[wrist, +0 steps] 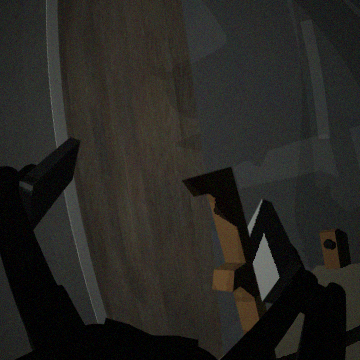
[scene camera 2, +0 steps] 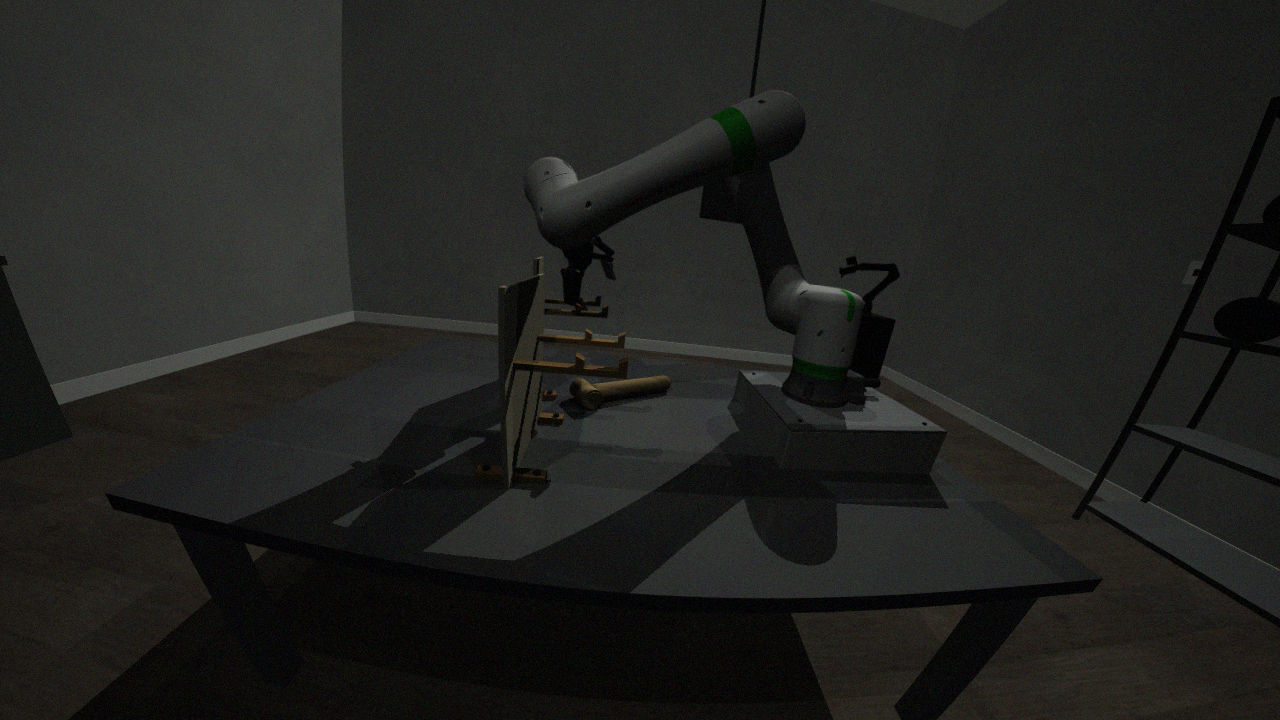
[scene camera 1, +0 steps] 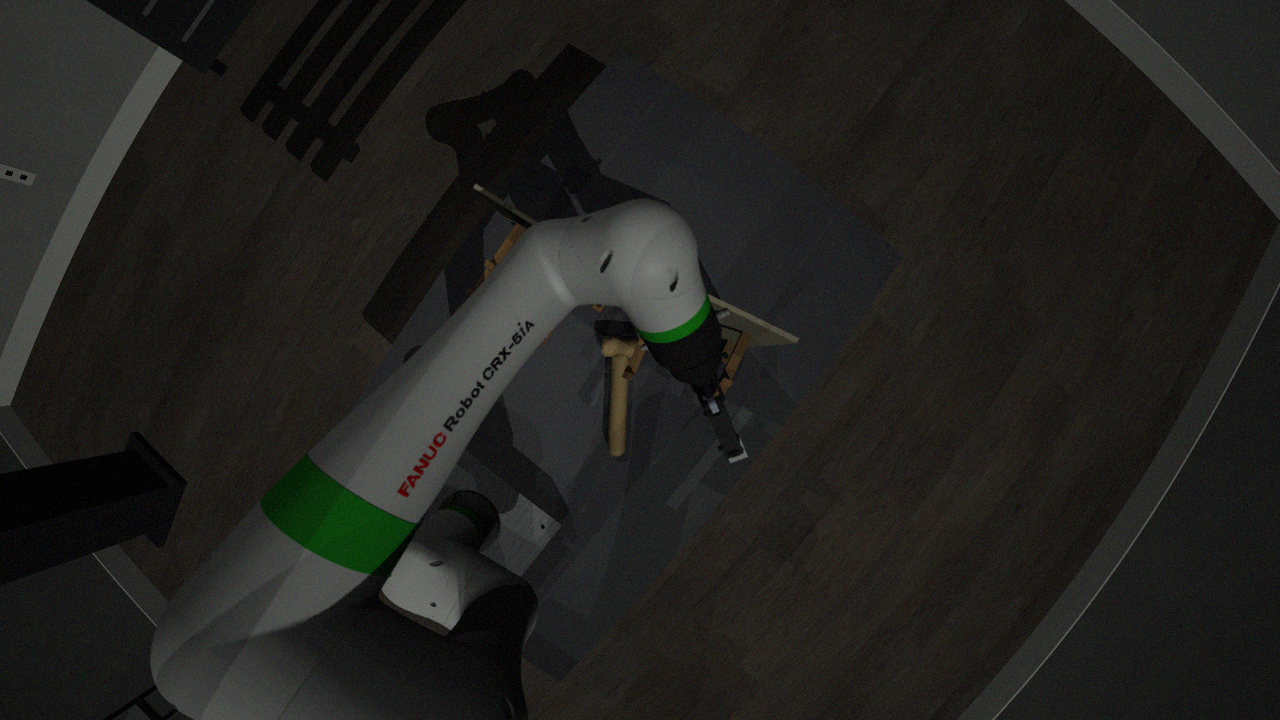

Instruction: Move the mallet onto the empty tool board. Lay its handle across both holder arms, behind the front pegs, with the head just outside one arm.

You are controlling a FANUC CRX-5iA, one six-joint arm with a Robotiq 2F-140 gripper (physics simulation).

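Places are measured from the arm's base along level axes (x ahead, y left, z up), in centimetres.
Pixels of known places: gripper, fingertip midpoint: (wrist: 166, 189) (scene camera 2: 598, 295); arm's base at its link origin: (scene camera 2: 813, 395) (scene camera 1: 469, 521).
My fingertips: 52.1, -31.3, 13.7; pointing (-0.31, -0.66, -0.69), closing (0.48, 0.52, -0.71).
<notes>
Ahead of a thing's pixels: the offset from my fingertips to its top centre, as dx, dy, dz. "spot": to the spot under its first point. Level surfaces: height alone.
The wooden mallet @(-9.3, +18.2, -17.6) (scene camera 1: 617, 402) (scene camera 2: 630, 388) lies on the table, its handle pointing toward the robot base; it does not show in the wrist view. A pale upright tool board @(spot: +15.2, +6.3, +9.0) (scene camera 1: 759, 325) with two wooden holder arms stands at the right in scene camera 1. One of its arms (wrist: 228, 237) shows its peg and raised end in the wrist view. My gripper (scene camera 1: 730, 385) (scene camera 2: 594, 286) (wrist: 166, 189) is open and empty, above and beside this board's arms, away from the mallet. In the wrist view its right finger overlaps the holder arm. Whether they touch is unclear.
A second tool board (scene camera 2: 516, 385), also with holder arms (scene camera 2: 572, 367), stands nearest the camera in scene camera 2; my arm partly hides it in scene camera 1. The robot's pedestal (scene camera 2: 859, 452) stands on the table @(dz -22.5) (scene camera 2: 626, 546). The light is dim, with strong shadows.
</notes>
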